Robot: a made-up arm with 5 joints. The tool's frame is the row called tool.
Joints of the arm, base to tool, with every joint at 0 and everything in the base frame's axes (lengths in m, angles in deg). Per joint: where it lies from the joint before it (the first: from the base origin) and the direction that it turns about. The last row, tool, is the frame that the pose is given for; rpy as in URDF.
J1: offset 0.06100 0.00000 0.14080 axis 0 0 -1
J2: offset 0.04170 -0.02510 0.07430 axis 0 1 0
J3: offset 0.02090 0.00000 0.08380 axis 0 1 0
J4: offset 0.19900 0.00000 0.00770 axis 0 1 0
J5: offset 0.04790 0.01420 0.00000 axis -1 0 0
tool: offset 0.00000 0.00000 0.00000 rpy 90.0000 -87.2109 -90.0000
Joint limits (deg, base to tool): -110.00..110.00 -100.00..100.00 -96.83..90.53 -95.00..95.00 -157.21..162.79
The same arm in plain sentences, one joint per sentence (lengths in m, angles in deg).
The arm has five revolute joints in a row. What follows holds with every joint at zero, and every direction is one of the base frame's.
Joint 1 sits 0.061 m along +x and 0.1408 m along +z from the base frame's origin and turns about -z, from -110 to 110 deg.
Joint 2 sits 0.0417 m along +x and 0.0251 m along -y and 0.0743 m along +z from joint 1 and turns about +y, from -100 to 100 deg.
Joint 3 sits 0.0209 m along +x and 0.0838 m along +z from joint 2 and turns about +y, from -96.83 to 90.53 deg.
Joint 4 sits 0.199 m along +x and 0.0077 m along +z from joint 3 and turns about +y, from -95 to 95 deg.
Joint 5 sits 0.0479 m along +x and 0.0142 m along +y from joint 4 and turns about -x, from -157.21 to 162.79 deg.
The tool frame, which is the frame that the pose is given for, sits at the same point as joint 5; its axes are the base frame's turned by roll 90, pitch -87.21 and yaw -90 deg (as in URDF: about the fixed x, then y, then z).

